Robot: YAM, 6 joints.
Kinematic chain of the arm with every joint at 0, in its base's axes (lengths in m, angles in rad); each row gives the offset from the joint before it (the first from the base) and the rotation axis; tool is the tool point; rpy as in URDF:
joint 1: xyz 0 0 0.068 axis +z
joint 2: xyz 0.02 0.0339 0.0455 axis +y
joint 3: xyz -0.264 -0.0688 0 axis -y
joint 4: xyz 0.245 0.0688 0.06 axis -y
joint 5: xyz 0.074 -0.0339 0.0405 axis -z
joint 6: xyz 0.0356 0 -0.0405 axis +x
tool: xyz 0 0 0 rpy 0 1.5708 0
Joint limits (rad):
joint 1: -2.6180..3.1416
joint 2: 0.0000..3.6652
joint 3: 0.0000..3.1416
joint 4: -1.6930..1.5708
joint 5: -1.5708..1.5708
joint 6: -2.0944..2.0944
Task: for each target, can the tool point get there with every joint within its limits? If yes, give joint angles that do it. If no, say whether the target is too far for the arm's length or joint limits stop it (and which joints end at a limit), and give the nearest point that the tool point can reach.
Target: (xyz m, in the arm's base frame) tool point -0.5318 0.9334 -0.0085
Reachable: no: too far | nearest point -0.3177 0.5575 0.0416 | short by 0.435 m
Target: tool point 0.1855 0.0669 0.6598
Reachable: yes | joints 0.5001 1.5788 2.5302 -0.4078 1.0142 0.3316
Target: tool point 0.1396 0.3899 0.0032
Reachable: yes | joints 1.2683 2.4165 1.3674 -0.3104 0.5010 1.2622
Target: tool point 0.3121 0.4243 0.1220
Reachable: yes | joints 0.9357 2.5153 1.5332 1.2049 -0.0145 -1.1697
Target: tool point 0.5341 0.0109 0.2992
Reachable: yes | joints 0.0666 2.2951 2.1878 -0.3659 0.7645 1.1885
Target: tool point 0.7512 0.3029 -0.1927
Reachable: no: too far | nearest point 0.5597 0.2257 -0.1127 | short by 0.221 m
